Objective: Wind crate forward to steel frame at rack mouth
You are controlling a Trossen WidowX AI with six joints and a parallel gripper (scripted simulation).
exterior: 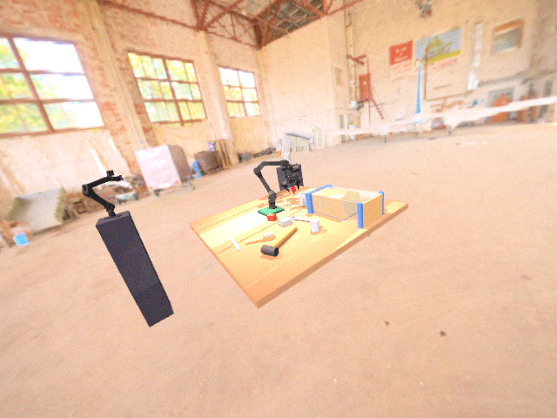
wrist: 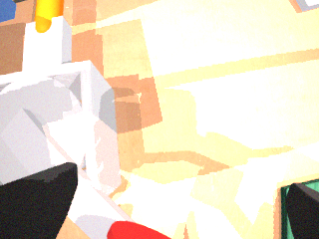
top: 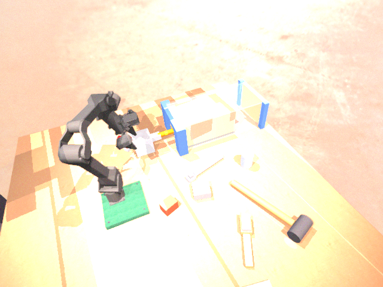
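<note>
The red grip lies 40 mm behind my gripper tip, 30 mm to the left of it and 10 mm below it. From my gripper tip the other things lie so: blue steel frame: 190 mm ahead, 90 mm to the left, 40 mm below; hand winch: 20 mm ahead, 80 mm to the left, 110 mm below; white crank handle: 20 mm behind, 50 mm to the left, 40 mm below.
</note>
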